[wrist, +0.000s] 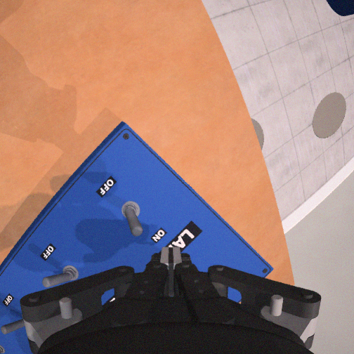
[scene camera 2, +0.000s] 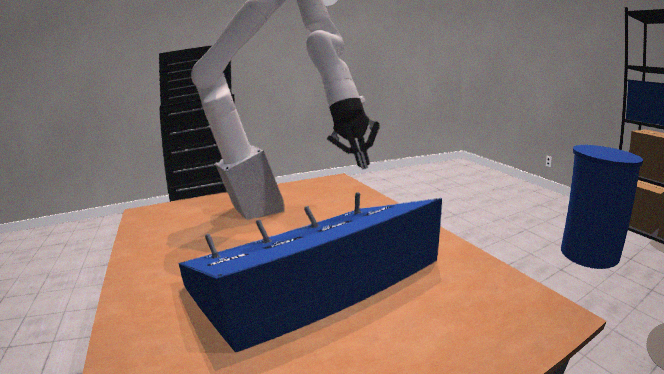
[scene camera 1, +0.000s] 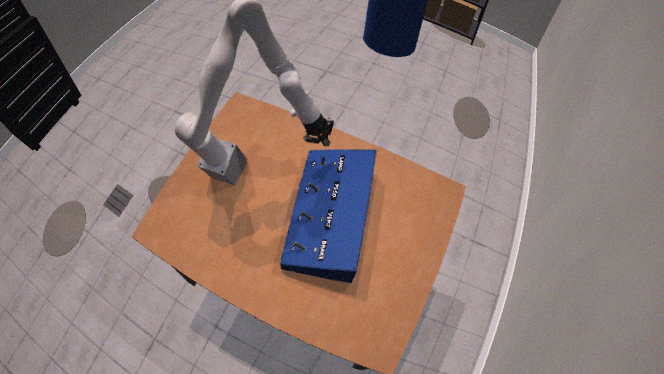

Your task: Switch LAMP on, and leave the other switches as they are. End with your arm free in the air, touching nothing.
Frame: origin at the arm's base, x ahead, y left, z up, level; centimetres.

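Seen in the pictures: gripper, fingertip midpoint: [scene camera 2: 365, 168] [scene camera 1: 327, 145]; arm's base at its link origin: [scene camera 2: 237, 156] [scene camera 1: 216, 155].
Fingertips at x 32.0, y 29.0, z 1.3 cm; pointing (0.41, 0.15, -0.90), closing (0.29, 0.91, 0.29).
Note:
Offsets run from my fingertips to a thing's top centre. Level surfaces: height alone.
The blue switch box [scene camera 1: 350, 215] [scene camera 2: 330, 280] [wrist: 165, 190] lies on the table. The LAMP lever {dz -5.4, dx -0.2, dy -2.0 cm} [scene camera 1: 323, 161] [scene camera 2: 357, 202] [wrist: 133, 220] is at the far end; its tip leans to the ON side in the wrist view, and it stands more upright than the others in scene camera 2. The FEED lever {dz -6.2, dx +3.8, dy -13.4 cm} [scene camera 1: 313, 188] [scene camera 2: 311, 216] [wrist: 57, 277], VENT lever {dz -6.2, dx +9.0, dy -24.2 cm} [scene camera 1: 305, 217] [scene camera 2: 262, 231] and BRAKE lever {dz -6.2, dx +14.2, dy -35.0 cm} [scene camera 1: 299, 247] [scene camera 2: 211, 246] lean alike, to the OFF side. My gripper [scene camera 1: 326, 143] [scene camera 2: 365, 166] [wrist: 170, 258] is shut and empty, in the air above the LAMP end, apart from the levers.
The orange table {dz -18.8 cm} [scene camera 1: 410, 225] [scene camera 2: 500, 310] [wrist: 175, 75] carries the box and my arm's grey base [scene camera 1: 232, 167] [scene camera 2: 252, 185]. A blue barrel [scene camera 1: 395, 25] [scene camera 2: 600, 210] stands on the floor beyond the table. A black drawer cabinet [scene camera 1: 37, 85] [scene camera 2: 190, 115] is behind the arm.

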